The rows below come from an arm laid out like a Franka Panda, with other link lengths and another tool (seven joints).
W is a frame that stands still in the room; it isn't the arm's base.
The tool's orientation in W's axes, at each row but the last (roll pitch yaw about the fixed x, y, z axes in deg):
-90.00 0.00 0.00
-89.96 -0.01 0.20
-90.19 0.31 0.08
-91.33 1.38 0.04
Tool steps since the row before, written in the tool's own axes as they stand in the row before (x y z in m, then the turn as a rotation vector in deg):
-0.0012 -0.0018 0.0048 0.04 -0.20 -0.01
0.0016 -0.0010 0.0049 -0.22 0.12 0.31
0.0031 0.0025 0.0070 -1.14 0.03 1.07
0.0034 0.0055 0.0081 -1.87 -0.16 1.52
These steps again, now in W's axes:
-0.0012 0.0048 0.0018 0.04 -0.01 0.20
0.0016 0.0049 0.0010 -0.22 0.31 -0.12
0.0031 0.0070 -0.0025 -1.14 1.07 -0.03
0.0033 0.0080 -0.0058 -1.87 1.52 0.17

